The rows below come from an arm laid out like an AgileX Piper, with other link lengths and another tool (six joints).
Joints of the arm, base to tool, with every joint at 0 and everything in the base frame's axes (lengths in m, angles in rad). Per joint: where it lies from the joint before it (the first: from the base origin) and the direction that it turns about. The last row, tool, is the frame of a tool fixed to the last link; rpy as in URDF.
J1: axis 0 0 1 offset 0 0 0.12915
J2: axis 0 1 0 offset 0 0 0
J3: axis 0 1 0 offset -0.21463 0 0.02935
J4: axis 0.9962 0 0.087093 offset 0.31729 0 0.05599
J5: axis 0 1 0 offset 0 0 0
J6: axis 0.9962 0 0.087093 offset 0.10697 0 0.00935
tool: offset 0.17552 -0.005 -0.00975 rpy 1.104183 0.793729 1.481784
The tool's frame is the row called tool.
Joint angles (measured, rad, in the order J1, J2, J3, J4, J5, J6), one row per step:
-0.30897, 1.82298, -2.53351, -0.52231, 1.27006, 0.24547
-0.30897, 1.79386, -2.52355, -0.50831, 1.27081, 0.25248
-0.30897, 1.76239, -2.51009, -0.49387, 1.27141, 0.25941
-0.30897, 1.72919, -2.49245, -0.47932, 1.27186, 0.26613
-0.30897, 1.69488, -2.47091, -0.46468, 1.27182, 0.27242
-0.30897, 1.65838, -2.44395, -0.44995, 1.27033, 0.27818
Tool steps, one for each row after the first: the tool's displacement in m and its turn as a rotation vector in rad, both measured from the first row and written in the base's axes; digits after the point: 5 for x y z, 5 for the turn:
-0.00559, 0.00547, 0.00875, 0.00822, -0.02552, 0.00733
-0.01158, 0.01121, 0.01704, 0.01687, -0.04996, 0.01531
-0.01772, 0.01706, 0.02430, 0.02605, -0.07195, 0.02368
-0.02376, 0.02294, 0.03041, 0.03555, -0.09125, 0.03257
-0.02971, 0.02886, 0.03544, 0.04490, -0.10813, 0.04222

